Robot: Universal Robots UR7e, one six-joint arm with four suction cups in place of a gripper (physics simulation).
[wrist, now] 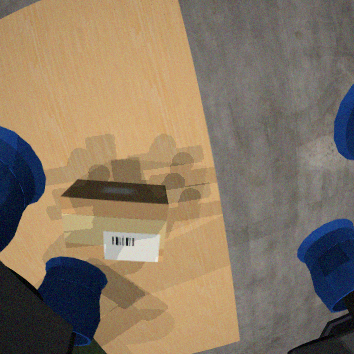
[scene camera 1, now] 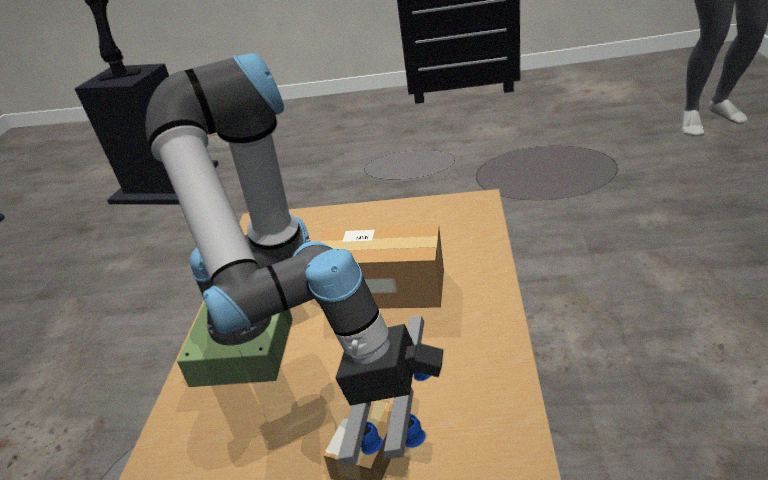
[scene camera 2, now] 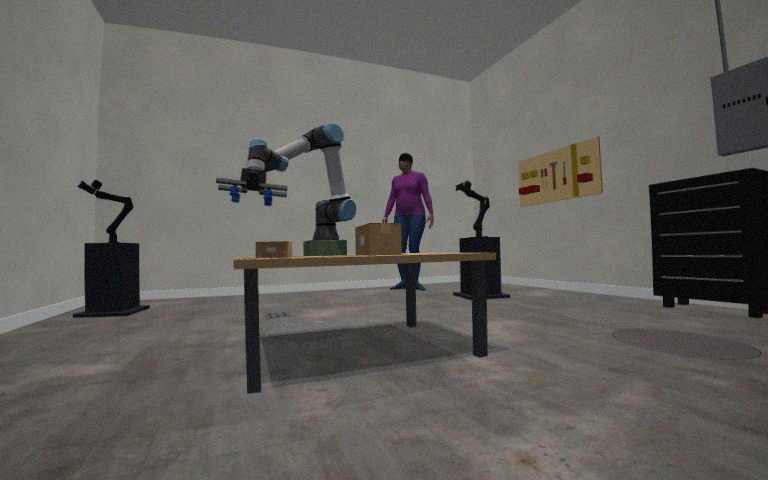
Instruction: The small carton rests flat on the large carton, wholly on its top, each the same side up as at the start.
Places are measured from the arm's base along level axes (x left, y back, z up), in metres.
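Pixels of known places: hand, tool point: (wrist: 197, 218) (scene camera 2: 251, 199); arm's base, link origin: (scene camera 2: 326, 240).
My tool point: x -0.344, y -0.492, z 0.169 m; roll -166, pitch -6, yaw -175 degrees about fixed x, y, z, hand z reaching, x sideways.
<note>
Ahead of a thing's pixels: the offset from my tool point to its top centre.
The small brown carton {dx +0.084, dy +0.115, dz -0.182 m} (scene camera 1: 352, 470) (scene camera 2: 274, 249) (wrist: 115, 207) stands on the table (scene camera 1: 481, 350) (scene camera 2: 441, 258) (wrist: 125, 75), with its tape and white barcode label on top. The large carton {dx +0.590, dy +0.197, dz -0.102 m} (scene camera 1: 407, 283) (scene camera 2: 376, 240) stands flat on the table at the other side of the green base, its top bare where it shows; the arm hides its left part in scene camera 1. My gripper (scene camera 1: 396, 404) (scene camera 2: 251, 193) is open: its blue suction cups hang well above the small carton and touch nothing. The large carton does not show in the wrist view.
The arm stands on a green base block (scene camera 1: 232, 370) (scene camera 2: 325, 247) between the cartons. A person (scene camera 2: 409, 195) stands behind the table. Black pedestals (scene camera 2: 112, 277) (scene camera 2: 480, 271) bear small arms. A black drawer cabinet (scene camera 1: 461, 53) (scene camera 2: 702, 243) stands by the wall.
</note>
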